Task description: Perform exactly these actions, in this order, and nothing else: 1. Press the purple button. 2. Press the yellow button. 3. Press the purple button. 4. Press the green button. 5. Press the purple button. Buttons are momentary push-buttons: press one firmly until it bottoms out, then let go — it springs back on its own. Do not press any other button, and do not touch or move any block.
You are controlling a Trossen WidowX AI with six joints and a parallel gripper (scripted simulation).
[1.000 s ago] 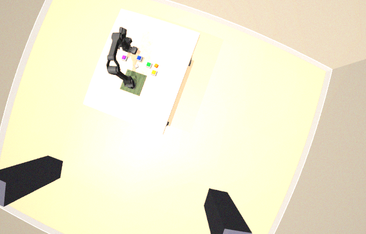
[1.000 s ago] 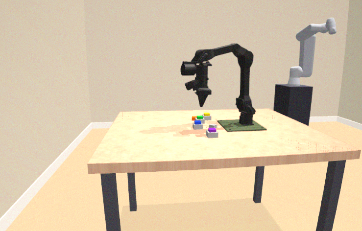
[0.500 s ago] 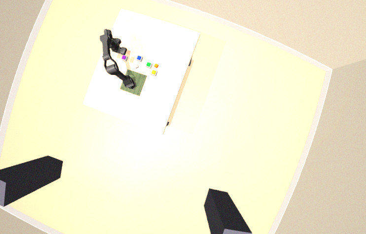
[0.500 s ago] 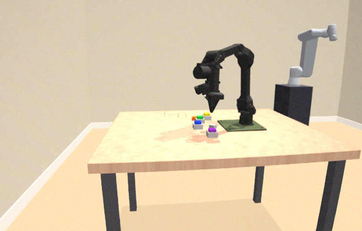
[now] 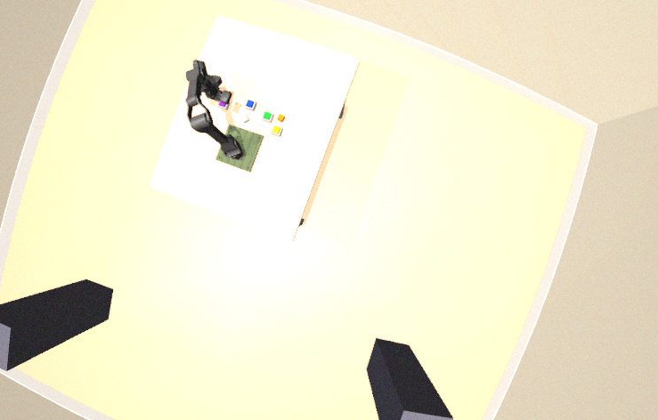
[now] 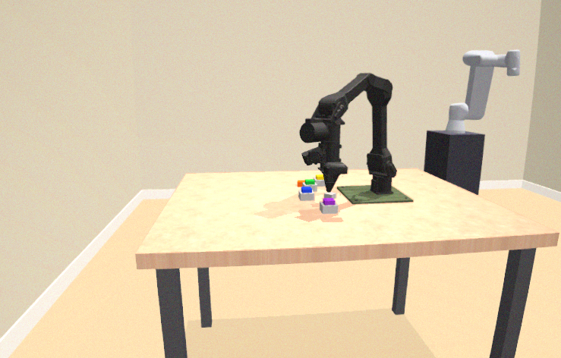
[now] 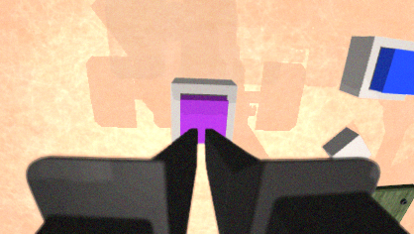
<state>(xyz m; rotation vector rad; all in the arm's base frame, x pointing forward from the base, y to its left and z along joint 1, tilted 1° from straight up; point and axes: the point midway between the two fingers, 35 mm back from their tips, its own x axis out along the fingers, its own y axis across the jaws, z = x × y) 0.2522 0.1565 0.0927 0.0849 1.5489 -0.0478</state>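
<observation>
Now: gripper tip 30 mm above the purple button. The rest, counted from my gripper tip: blue button 150 mm to the right, 30 mm below, 30 mm ahead; small grey block 140 mm to the right, 50 mm below, 50 mm behind; green button 270 mm to the right, 30 mm below, 10 mm behind.
</observation>
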